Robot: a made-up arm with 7 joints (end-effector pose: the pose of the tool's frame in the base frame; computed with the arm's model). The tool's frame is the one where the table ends. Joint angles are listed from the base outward.
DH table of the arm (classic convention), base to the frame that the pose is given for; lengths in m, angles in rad. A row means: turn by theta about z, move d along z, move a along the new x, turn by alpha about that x. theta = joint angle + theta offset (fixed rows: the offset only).
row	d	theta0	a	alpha
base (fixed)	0	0	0	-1.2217
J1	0	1.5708	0	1.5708
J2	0	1.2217	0	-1.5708
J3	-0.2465	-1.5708	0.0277	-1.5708
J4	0	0	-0.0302	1.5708
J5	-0.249	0	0	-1.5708
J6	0	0	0	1.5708
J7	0	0	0	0
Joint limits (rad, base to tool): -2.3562..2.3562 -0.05..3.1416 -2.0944..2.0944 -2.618..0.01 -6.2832..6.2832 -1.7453..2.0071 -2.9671..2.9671
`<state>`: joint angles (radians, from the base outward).
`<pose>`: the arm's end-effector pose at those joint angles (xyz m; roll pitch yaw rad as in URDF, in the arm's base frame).
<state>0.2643 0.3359 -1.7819 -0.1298 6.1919 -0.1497 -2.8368</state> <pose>-0.1359 0.1298 -0.4614 0.3189 -0.0783 1.6548</pose>
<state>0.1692 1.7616 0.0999 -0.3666 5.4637 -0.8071 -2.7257</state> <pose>0.0755 0.4840 0.0885 -1.0381 -0.3875 2.0803</pose>
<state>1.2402 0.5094 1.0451 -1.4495 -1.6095 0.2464 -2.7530</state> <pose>-0.2067 0.3371 -0.1059 -1.7513 -0.9786 -3.1244</pose>
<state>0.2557 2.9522 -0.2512 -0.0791 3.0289 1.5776 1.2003</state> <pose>0.1236 0.1040 0.4705 -1.1827 -0.2762 1.9160</pose>
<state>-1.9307 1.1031 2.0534 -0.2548 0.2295 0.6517 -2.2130</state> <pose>0.3130 0.3257 0.2116 2.9307 -0.7882 -2.5505</pose>
